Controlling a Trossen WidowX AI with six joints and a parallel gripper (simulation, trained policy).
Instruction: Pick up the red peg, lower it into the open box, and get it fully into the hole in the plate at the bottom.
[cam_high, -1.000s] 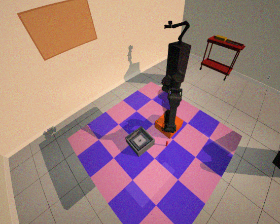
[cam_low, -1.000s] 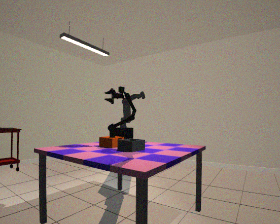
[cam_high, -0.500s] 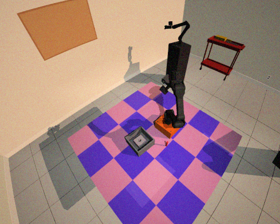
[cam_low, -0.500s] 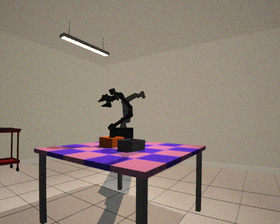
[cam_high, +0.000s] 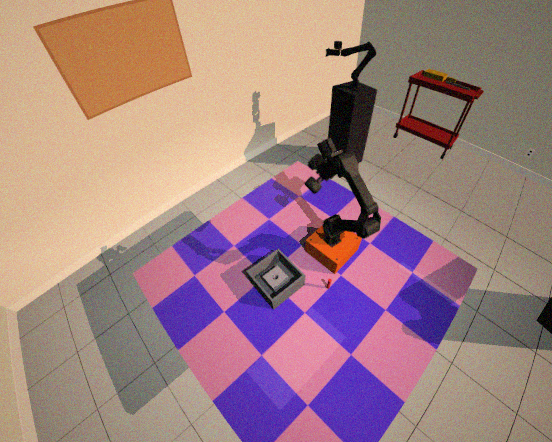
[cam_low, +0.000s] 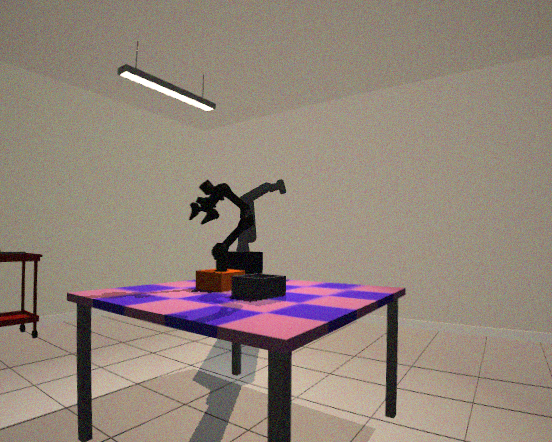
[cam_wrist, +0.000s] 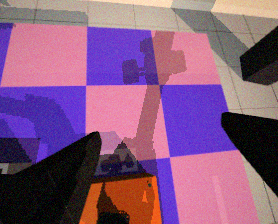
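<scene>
The red peg is 15 cm ahead of my gripper tip, 32 cm to the left of it and 33 cm below it. The rest, counted from my gripper tip: plate: 33 cm ahead, 17 cm to the left, 32 cm below; grey box: 33 cm ahead, 17 cm to the left, 34 cm below.
</scene>
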